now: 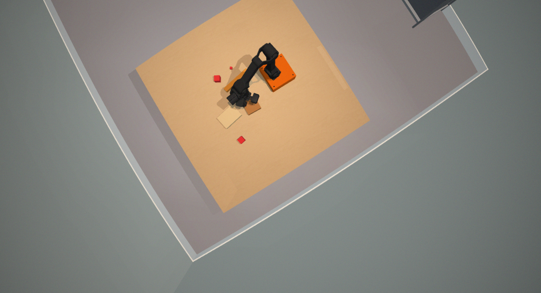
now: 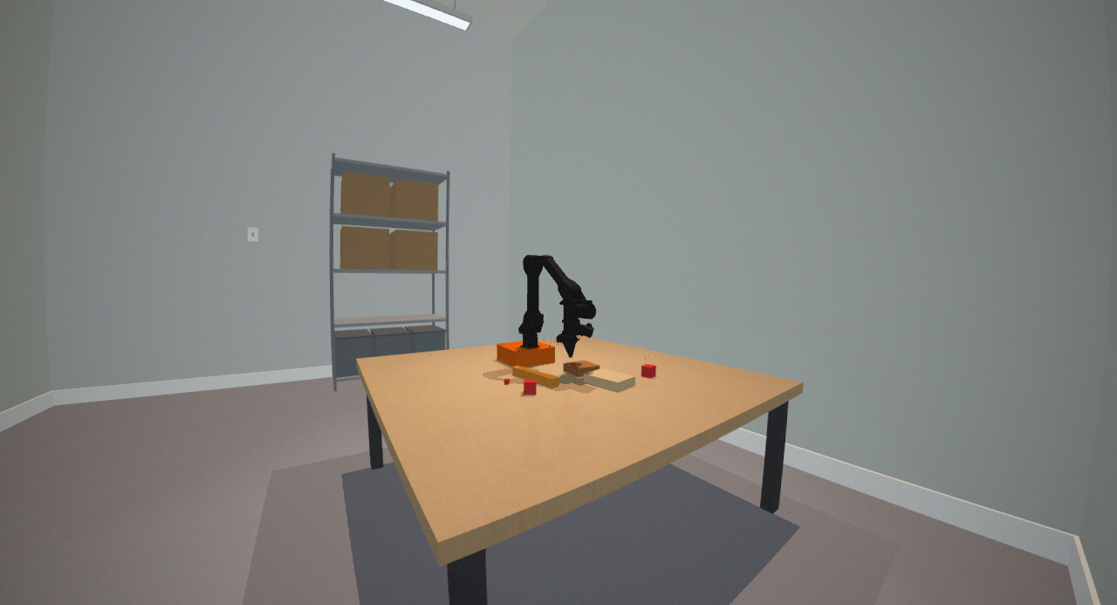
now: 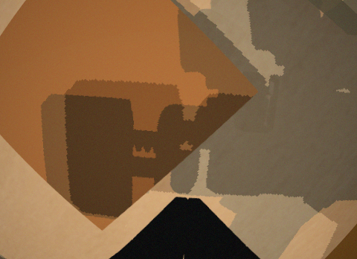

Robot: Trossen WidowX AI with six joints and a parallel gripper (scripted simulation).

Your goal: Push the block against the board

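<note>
My gripper tip is 10 mm short of the brown square block, 60 mm to the right of it and 50 mm above it. Round my gripper tip: tiny red cube: 70 mm behind, 250 mm to the right, 60 mm below; then pale slab: 180 mm ahead, 10 mm to the left, 50 mm below; then long orange board: 30 mm behind, 150 mm to the right, 50 mm below.
</note>
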